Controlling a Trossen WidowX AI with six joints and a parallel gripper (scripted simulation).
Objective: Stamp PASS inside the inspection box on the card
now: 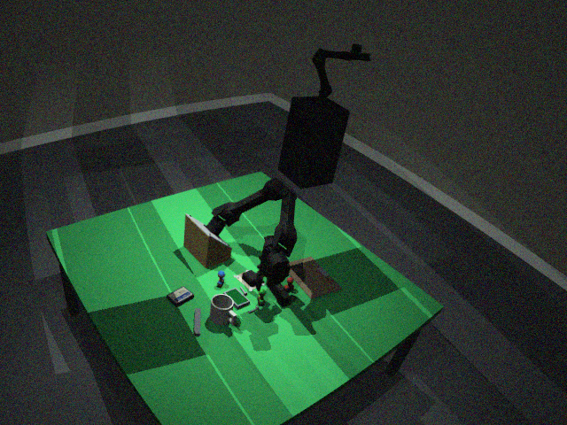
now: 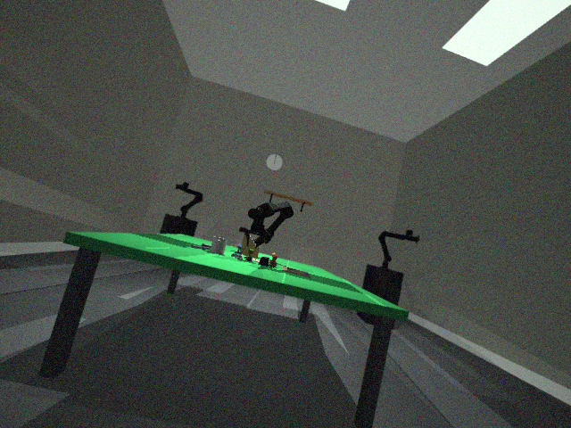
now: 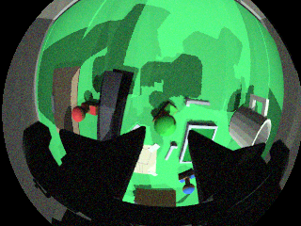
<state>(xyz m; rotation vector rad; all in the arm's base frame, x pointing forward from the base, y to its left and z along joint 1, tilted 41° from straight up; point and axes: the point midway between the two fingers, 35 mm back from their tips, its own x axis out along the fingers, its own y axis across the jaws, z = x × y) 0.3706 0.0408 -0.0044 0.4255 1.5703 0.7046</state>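
Now: gripper tip 8 cm to the left of the green ink pad, 7 cm above it and 5 cm past it. Also, from my gripper tip: red-knobbed stamp 14 cm to the left, 6 cm below, 2 cm behind; then white card 13 cm behind, 8 cm below, 3 cm to the left; then black block 9 cm to the left, 6 cm below, 1 cm behind.
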